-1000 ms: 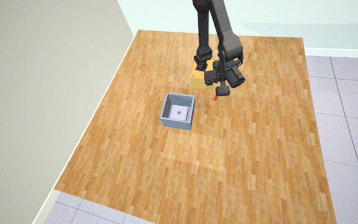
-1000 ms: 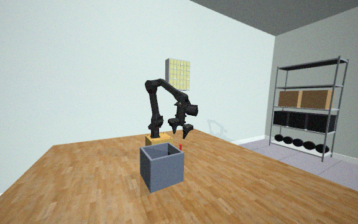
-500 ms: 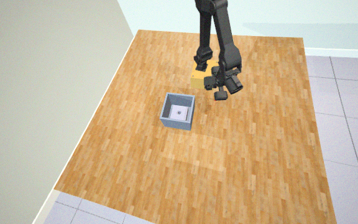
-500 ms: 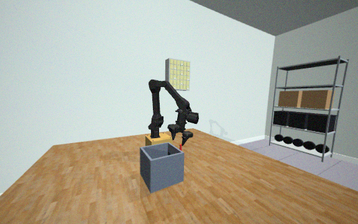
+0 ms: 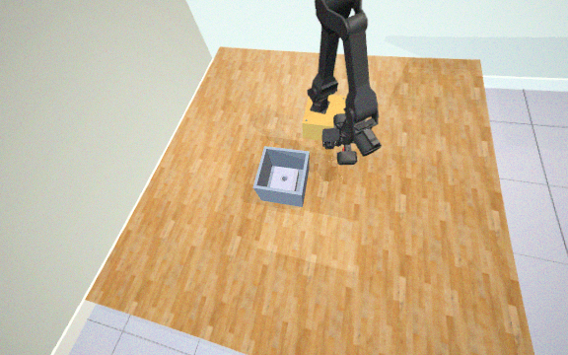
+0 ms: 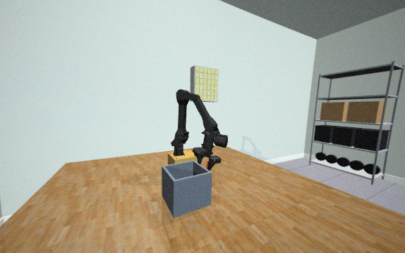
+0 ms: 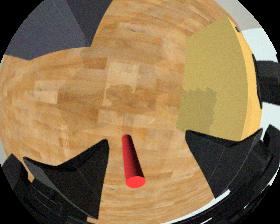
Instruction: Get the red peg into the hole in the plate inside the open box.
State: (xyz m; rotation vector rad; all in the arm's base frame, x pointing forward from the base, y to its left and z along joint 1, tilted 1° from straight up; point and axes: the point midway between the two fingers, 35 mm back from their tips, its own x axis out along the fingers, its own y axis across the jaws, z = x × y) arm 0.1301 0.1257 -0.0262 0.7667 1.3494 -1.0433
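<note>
My gripper tip is 10 mm short of the red peg and 20 mm to the right of it.
</note>
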